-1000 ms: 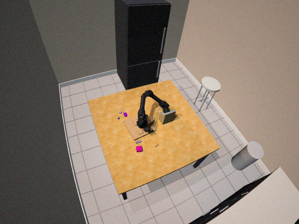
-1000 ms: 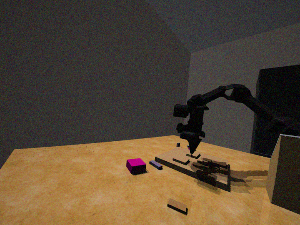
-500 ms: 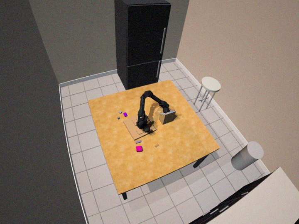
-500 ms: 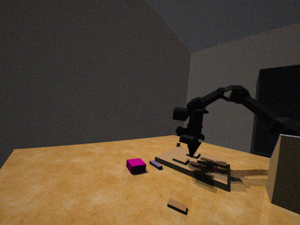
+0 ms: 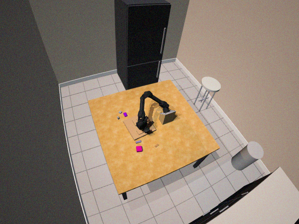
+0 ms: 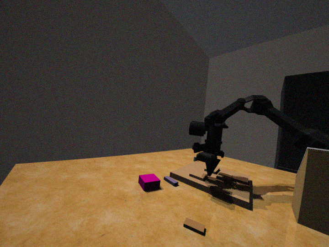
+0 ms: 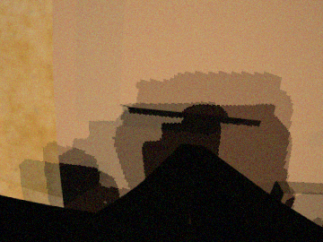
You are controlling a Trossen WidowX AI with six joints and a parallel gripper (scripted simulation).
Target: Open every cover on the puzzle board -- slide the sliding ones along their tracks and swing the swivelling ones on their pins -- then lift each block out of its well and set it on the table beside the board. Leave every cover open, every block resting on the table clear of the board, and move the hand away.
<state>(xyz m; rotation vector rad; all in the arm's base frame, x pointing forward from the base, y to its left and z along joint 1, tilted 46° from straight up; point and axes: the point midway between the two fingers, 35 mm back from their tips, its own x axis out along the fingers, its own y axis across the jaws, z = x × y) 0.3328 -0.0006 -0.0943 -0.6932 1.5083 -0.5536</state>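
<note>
Right now my gripper tip is 11 cm short of the lavender block, 11 cm to the right of it and 3 cm above it. Also, from my gripper tip: purple block 11 cm ahead, 31 cm to the right, 3 cm below; magenta block 14 cm ahead, 20 cm to the left, 3 cm below.
</note>
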